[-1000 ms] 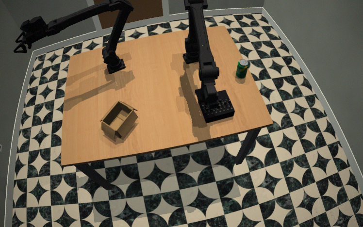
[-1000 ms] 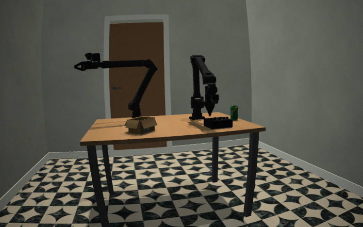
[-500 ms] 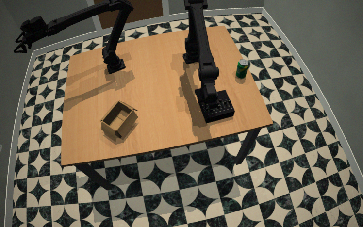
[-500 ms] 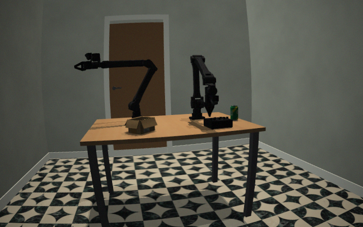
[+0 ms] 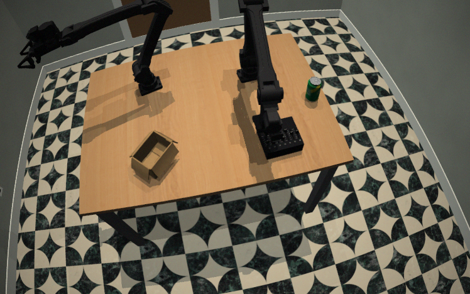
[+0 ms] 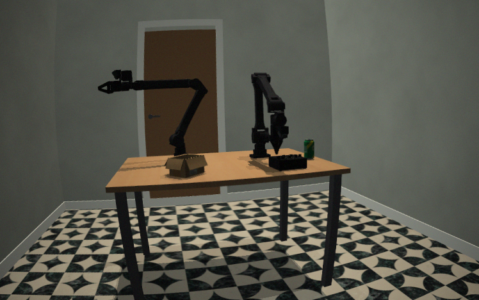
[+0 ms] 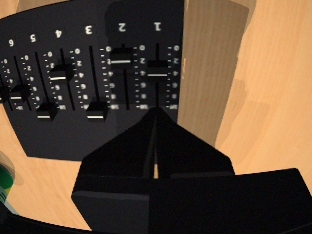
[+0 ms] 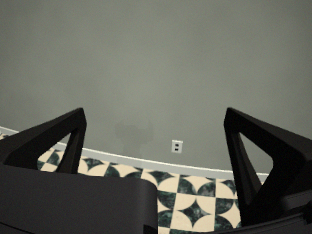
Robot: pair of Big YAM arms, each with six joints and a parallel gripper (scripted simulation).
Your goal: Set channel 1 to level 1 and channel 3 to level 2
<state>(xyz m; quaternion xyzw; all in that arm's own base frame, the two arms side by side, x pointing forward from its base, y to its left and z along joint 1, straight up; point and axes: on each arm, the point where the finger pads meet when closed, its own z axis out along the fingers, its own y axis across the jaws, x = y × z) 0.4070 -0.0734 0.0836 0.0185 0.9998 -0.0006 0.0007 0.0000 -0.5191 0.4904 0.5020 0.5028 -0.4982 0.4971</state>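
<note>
Now: the channel 1 fader knob 3 cm ahead of my left hand and 2 cm below it. Also, from my left hand: channel 2 cap: 3 cm to the left, 3 cm ahead, 2 cm below; then channel 3 knob: 4 cm to the left, 2 cm below, 1 cm behind; then channel 4 fader cap: 7 cm to the left, 2 cm below, 1 cm ahead.
</note>
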